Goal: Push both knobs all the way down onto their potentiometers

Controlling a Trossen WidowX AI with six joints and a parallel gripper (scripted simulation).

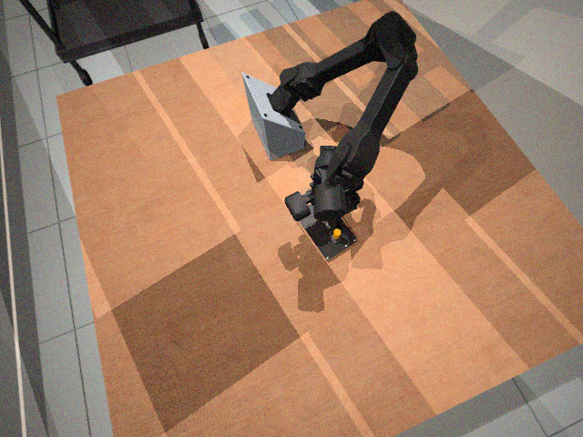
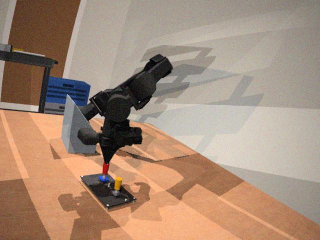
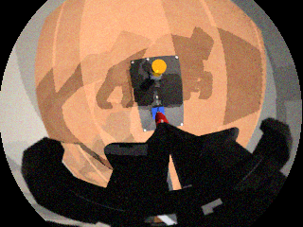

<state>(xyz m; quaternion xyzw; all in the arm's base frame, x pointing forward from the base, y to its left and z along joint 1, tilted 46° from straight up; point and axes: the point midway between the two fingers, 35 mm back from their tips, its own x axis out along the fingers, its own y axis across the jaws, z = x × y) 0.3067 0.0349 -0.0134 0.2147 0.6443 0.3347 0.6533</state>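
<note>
My gripper tip is now 10 mm above the red knob. The rest, counted from my gripper tip: yellow knob 80 mm ahead, 30 mm below, 10 mm to the left.
</note>
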